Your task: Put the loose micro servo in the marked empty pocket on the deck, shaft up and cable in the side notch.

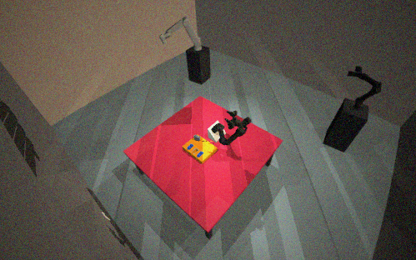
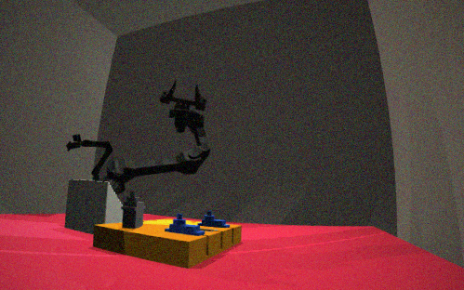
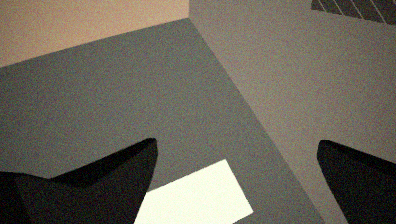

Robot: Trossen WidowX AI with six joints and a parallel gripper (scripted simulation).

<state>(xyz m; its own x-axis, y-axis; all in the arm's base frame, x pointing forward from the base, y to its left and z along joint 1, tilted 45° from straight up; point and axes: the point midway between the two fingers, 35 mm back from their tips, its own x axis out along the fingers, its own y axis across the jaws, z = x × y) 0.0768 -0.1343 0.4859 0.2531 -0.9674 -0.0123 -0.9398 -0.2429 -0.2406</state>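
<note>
Now: gripper tip 7 cm short of the yellow-orange deck, 24 cm to the left of it and 53 cm above it.
</note>
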